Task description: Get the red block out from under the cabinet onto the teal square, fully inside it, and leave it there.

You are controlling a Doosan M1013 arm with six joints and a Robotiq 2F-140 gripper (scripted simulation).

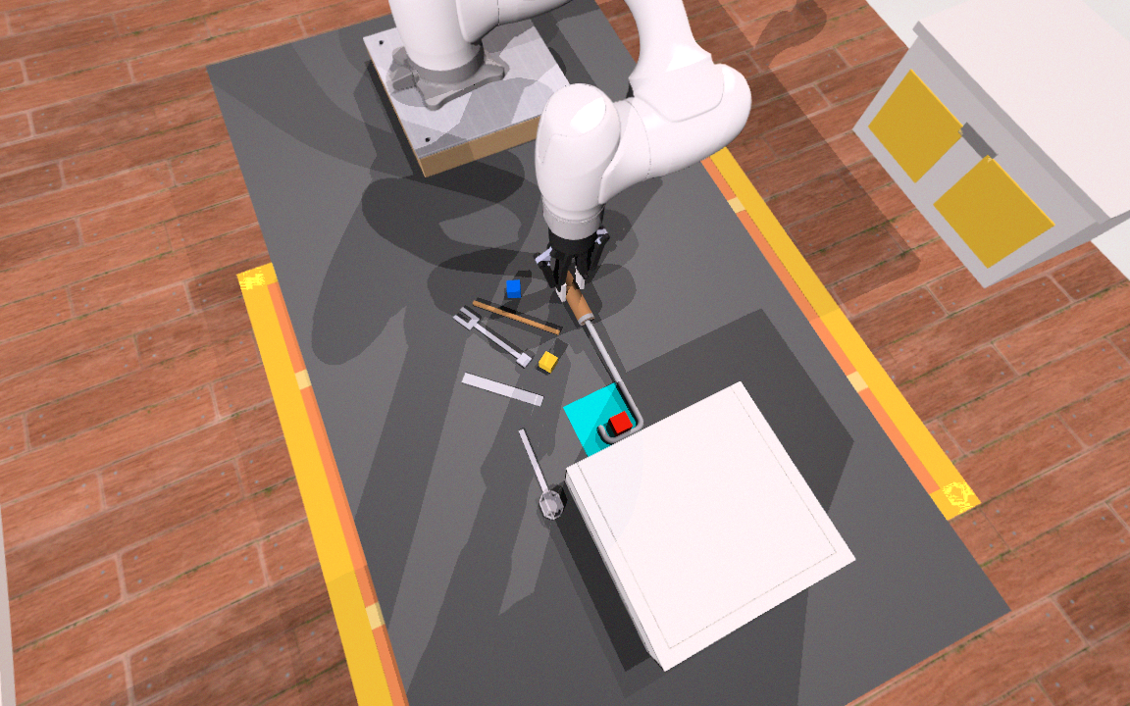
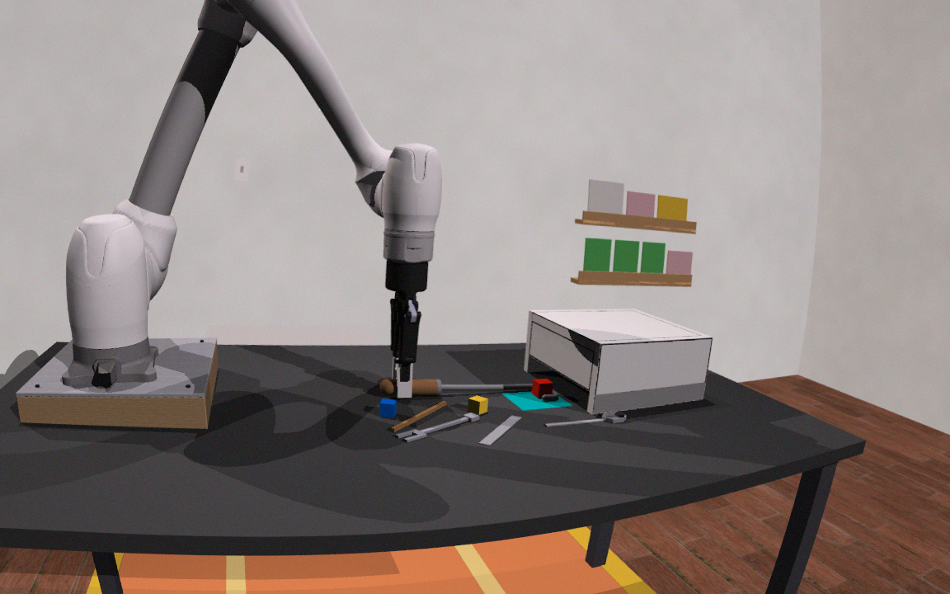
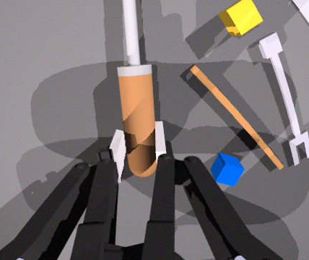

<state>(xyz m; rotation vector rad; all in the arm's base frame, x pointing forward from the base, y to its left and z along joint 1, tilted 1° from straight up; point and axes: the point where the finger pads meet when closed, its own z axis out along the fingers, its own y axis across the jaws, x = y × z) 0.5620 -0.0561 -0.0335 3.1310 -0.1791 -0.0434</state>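
The blue cube is 60 mm behind my hand, 90 mm to the right of it and 30 mm below it. The rest, counted from my hand: wooden stick 10 mm behind, 110 mm to the right, 30 mm below; then hook tool 130 mm ahead, 50 mm to the right, 30 mm below; then yellow block 100 mm ahead, 110 mm to the right, 30 mm below.
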